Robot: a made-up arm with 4 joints.
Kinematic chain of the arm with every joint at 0, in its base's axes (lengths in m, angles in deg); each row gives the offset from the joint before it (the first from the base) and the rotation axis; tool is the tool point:
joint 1: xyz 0 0 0.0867 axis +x
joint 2: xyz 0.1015 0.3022 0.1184 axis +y
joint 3: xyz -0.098 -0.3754 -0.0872 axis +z
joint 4: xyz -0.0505 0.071 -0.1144 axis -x
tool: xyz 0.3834 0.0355 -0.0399
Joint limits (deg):
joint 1: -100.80..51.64
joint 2: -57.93..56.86
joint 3: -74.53..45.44
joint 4: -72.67..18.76
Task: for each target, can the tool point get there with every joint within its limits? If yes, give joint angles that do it. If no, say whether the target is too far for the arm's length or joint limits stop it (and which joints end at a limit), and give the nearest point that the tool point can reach.
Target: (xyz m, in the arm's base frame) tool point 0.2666 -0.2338 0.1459
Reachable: yes | joints -63.81 15.28 -30.21 11.72
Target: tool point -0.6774 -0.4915 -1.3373
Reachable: no: too far | nearest point -0.0652 -0.1626 -0.2559 | short by 1.285 m
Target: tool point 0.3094 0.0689 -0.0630
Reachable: yes | joints -21.24 -3.74 16.61 7.88
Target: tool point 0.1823 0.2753 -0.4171
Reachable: no: joint limits stop it (at a limit: joint 3) | nearest point 0.1533 0.1294 -0.1502 | short by 0.306 m
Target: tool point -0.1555 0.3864 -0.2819
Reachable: no: joint limits stop it (at a limit: joint 2, joint 3) | nearest point -0.0607 0.1820 -0.0869 | short by 0.298 m
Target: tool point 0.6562 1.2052 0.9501
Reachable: no: too far | nearest point 0.3438 0.2209 0.3545 | short by 1.192 m
